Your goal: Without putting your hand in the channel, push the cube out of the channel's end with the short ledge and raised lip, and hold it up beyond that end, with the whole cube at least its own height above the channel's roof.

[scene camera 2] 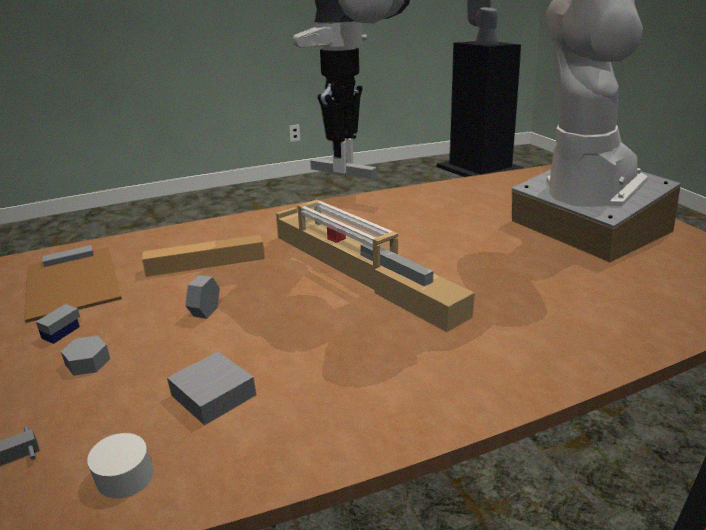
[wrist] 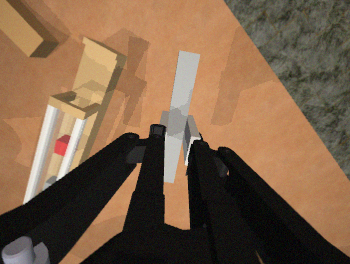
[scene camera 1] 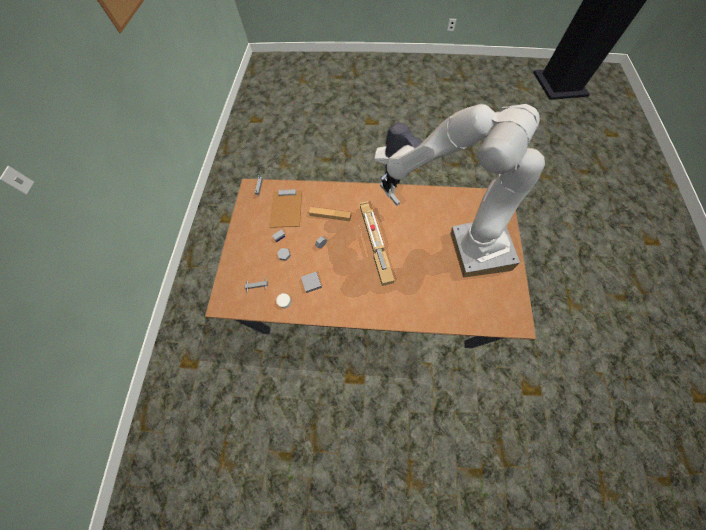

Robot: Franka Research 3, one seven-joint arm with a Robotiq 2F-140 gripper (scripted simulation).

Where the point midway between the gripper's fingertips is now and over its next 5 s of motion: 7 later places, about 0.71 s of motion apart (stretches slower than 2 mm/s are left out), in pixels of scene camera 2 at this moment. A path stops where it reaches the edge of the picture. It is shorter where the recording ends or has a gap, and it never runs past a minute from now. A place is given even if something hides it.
The gripper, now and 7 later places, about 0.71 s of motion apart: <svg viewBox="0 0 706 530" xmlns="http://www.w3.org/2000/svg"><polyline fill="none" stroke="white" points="343,170 417,228 479,288 474,300 469,298 451,289 422,276 402,266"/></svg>
